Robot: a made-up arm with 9 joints. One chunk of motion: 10 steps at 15 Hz.
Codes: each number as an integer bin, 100 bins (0 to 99) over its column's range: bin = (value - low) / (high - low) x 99, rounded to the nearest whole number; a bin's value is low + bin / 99 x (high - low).
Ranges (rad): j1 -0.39..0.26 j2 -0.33..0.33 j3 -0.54..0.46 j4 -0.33..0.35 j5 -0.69..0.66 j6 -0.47..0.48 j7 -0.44..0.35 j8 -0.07..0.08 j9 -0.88..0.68
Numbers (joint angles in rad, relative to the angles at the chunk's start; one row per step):
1: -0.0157 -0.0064 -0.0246 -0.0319 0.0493 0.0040 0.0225 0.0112 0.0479
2: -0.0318 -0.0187 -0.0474 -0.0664 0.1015 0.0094 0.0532 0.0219 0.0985
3: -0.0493 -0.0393 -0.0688 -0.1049 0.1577 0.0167 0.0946 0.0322 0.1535
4: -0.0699 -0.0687 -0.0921 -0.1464 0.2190 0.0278 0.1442 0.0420 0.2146
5: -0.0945 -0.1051 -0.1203 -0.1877 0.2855 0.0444 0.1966 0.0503 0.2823
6: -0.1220 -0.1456 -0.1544 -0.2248 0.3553 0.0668 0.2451 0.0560 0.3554
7: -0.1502 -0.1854 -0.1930 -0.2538 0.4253 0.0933 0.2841 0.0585 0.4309
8: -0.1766 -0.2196 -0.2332 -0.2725 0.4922 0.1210 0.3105 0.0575 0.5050
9: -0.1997 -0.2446 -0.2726 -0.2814 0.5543 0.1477 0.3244 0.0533 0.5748
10: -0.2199 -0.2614 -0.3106 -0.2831 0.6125 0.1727 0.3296 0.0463 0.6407
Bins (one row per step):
1: 57 49 51 43 54 49 58 54 59
2: 55 47 49 38 58 50 62 61 62
3: 52 44 47 33 62 51 67 67 66
4: 49 39 44 27 67 52 73 74 69
5: 45 34 42 21 72 54 80 79 74
6: 41 28 38 15 77 56 86 83 78
7: 37 22 34 11 82 59 91 85 83
8: 33 17 30 8 87 62 94 84 88
9: 29 13 26 7 91 64 96 81 92
10: 26 10 23 7 96 67 96 77 97

